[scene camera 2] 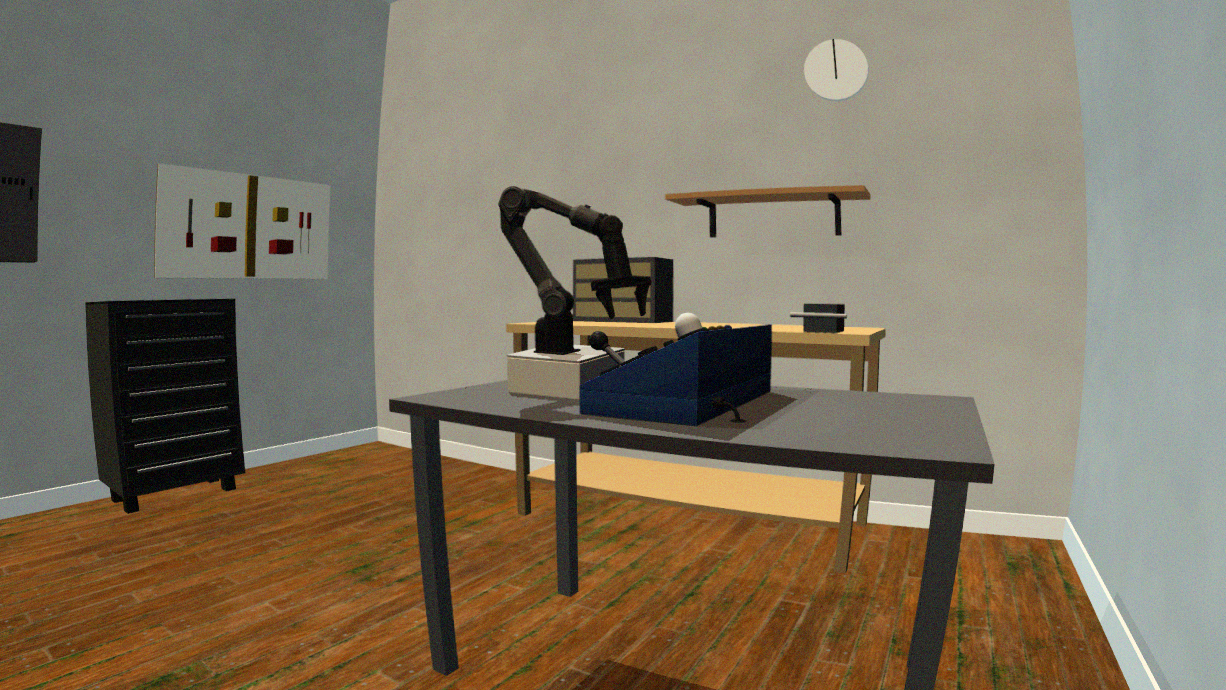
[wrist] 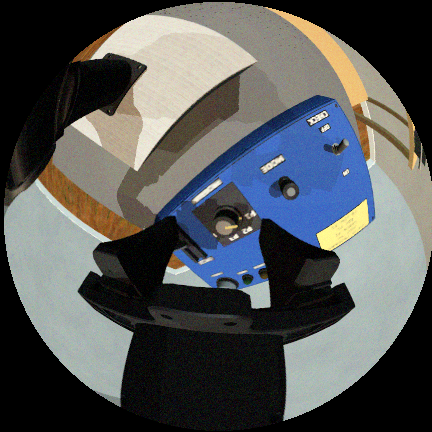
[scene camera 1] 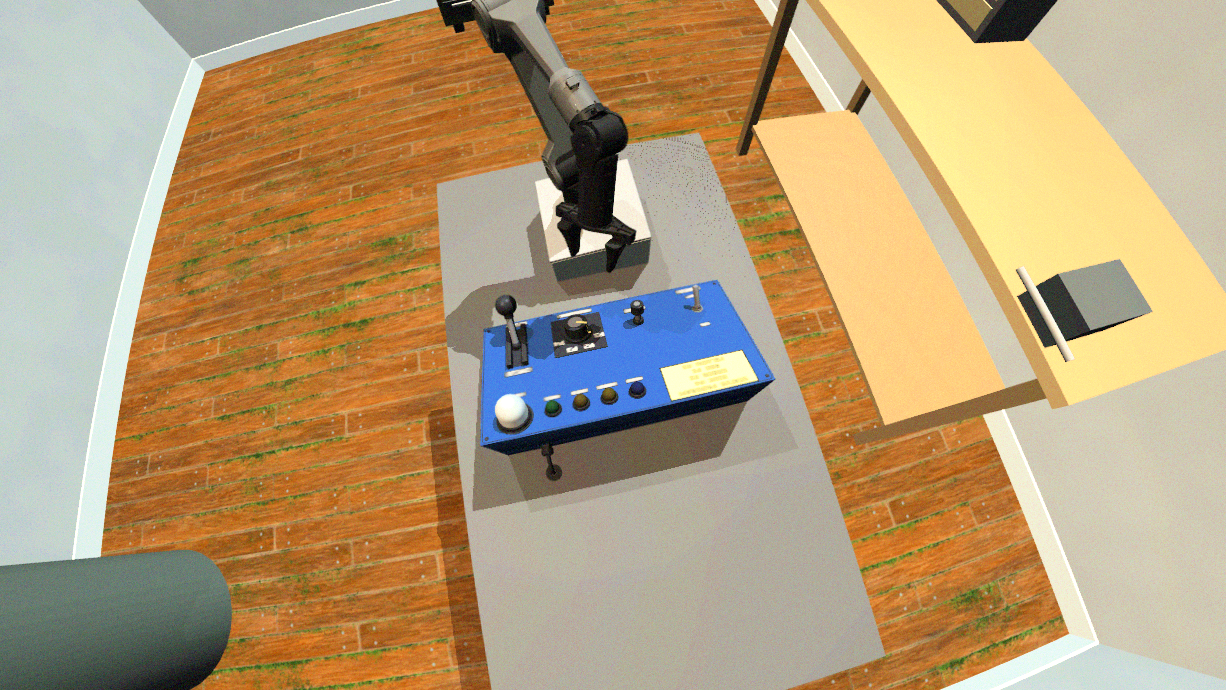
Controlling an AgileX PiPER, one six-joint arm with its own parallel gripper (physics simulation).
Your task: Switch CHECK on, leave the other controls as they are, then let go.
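Observation:
The CHECK toggle (scene camera 1: 696,299) (wrist: 341,146) is a small metal lever at one end of the blue console (scene camera 1: 622,355) (scene camera 2: 643,394) (wrist: 305,215). It leans toward its OFF label (wrist: 325,128), away from the ON label (wrist: 346,172). My gripper (scene camera 1: 591,262) (scene camera 2: 627,315) (wrist: 217,227) is open and empty, with its fingers pointing down. It hangs above the console's robot-side edge, apart from the toggle and toward the dial end. The toggle does not show in scene camera 2.
The console also bears the MODE knob (scene camera 1: 637,310) (wrist: 290,190), a rotary dial (scene camera 1: 575,327) (wrist: 226,222), a ball-topped lever (scene camera 1: 506,306) (scene camera 2: 598,341), a white dome (scene camera 1: 512,412) (scene camera 2: 687,324) and several small round lamps or buttons. The robot's pale base block (scene camera 1: 633,201) (scene camera 2: 549,375) (wrist: 175,65) stands behind.

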